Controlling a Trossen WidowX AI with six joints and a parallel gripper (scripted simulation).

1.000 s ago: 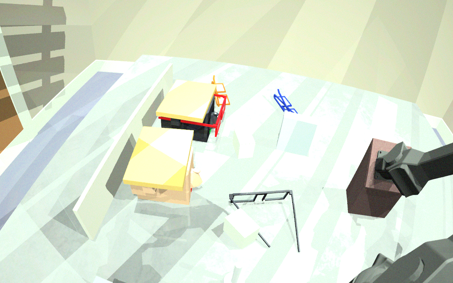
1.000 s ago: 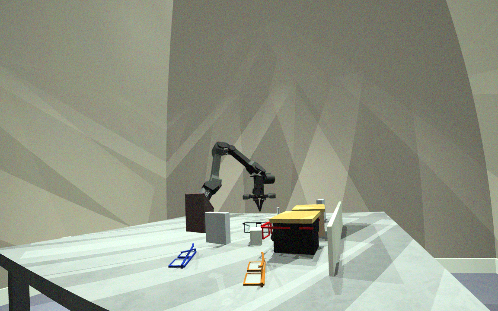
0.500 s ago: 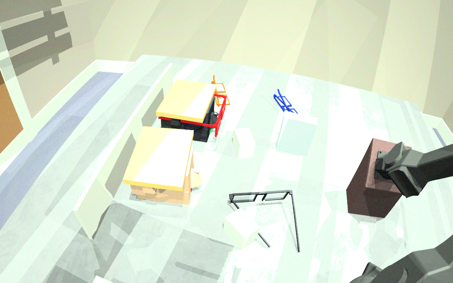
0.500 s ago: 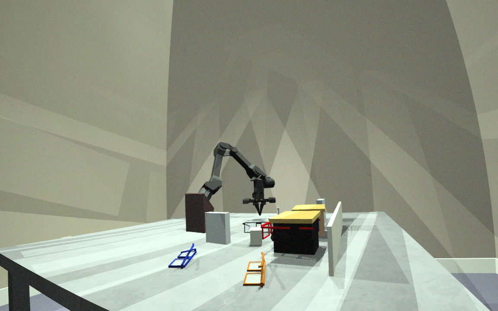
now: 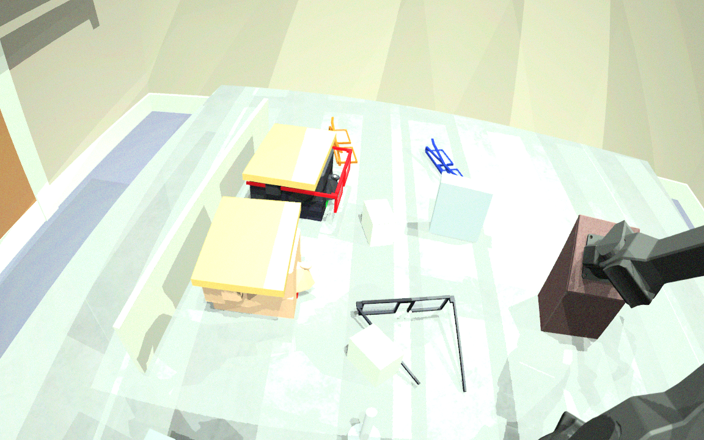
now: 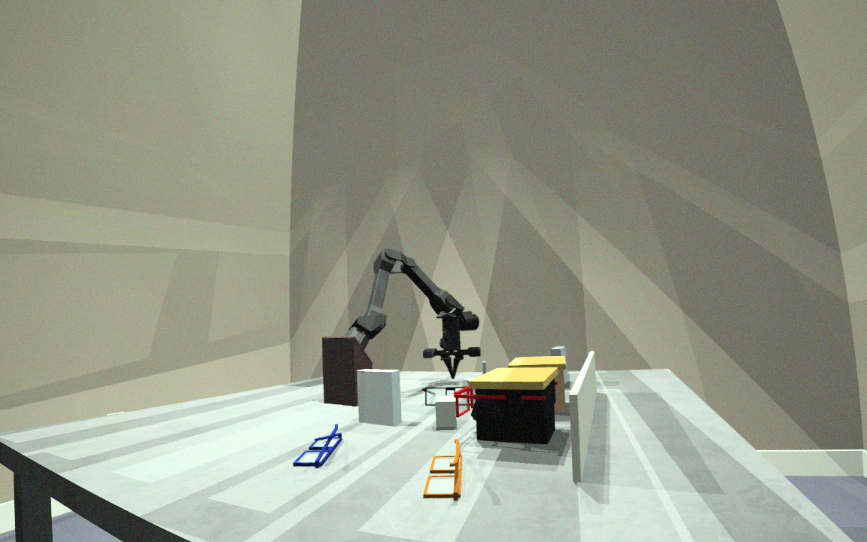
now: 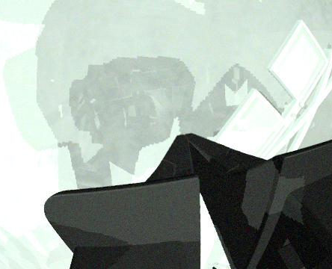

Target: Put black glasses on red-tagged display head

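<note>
Right now my gripper tip is 14 cm short of the white peg and 9 cm to the left of it. From my gripper tip the other things lie so: white wall panel 46 cm ahead, 39 cm to the right, 3 cm above; tan display head 32 cm ahead, 29 cm to the right, 4 cm above; black display head 51 cm to the right, 33 cm ahead, 4 cm above.
</note>
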